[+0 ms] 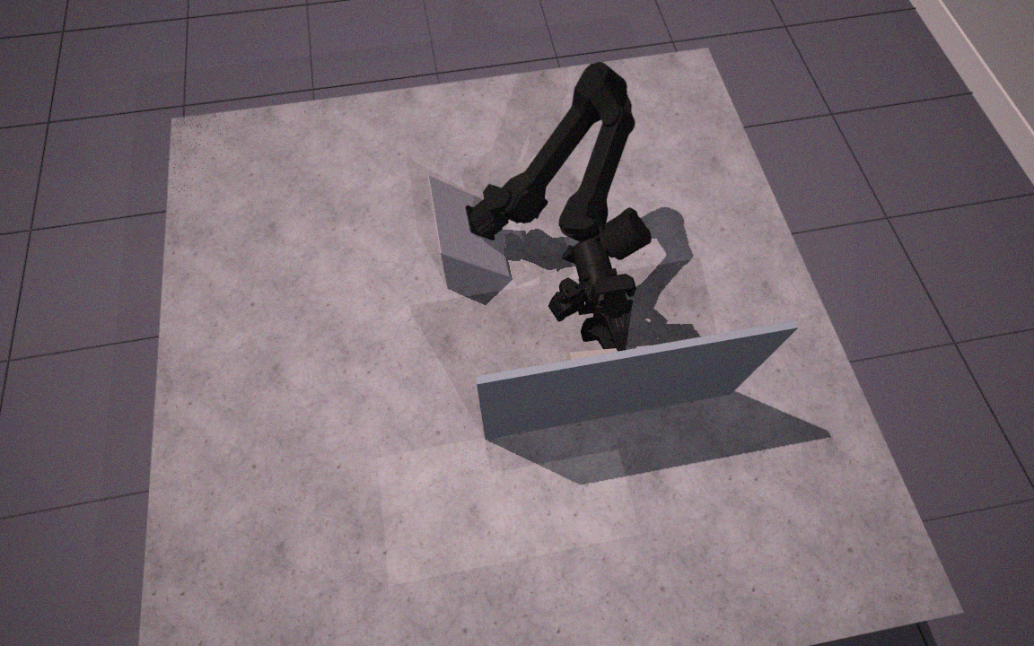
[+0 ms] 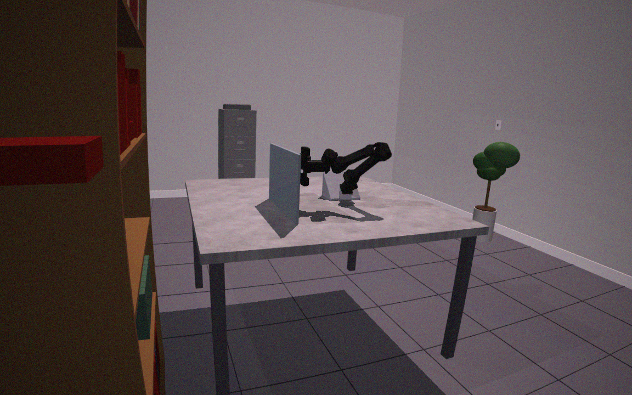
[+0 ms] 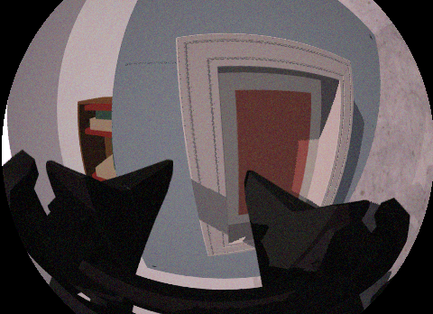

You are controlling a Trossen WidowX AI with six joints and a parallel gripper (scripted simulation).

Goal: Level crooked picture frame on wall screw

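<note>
Right now my gripper tip is 10 mm short of the picture frame, 10 mm to the left of it and 50 mm above it. Round my gripper tip: wall panel 20 mm ahead, 10 mm to the left, 60 mm below.
</note>
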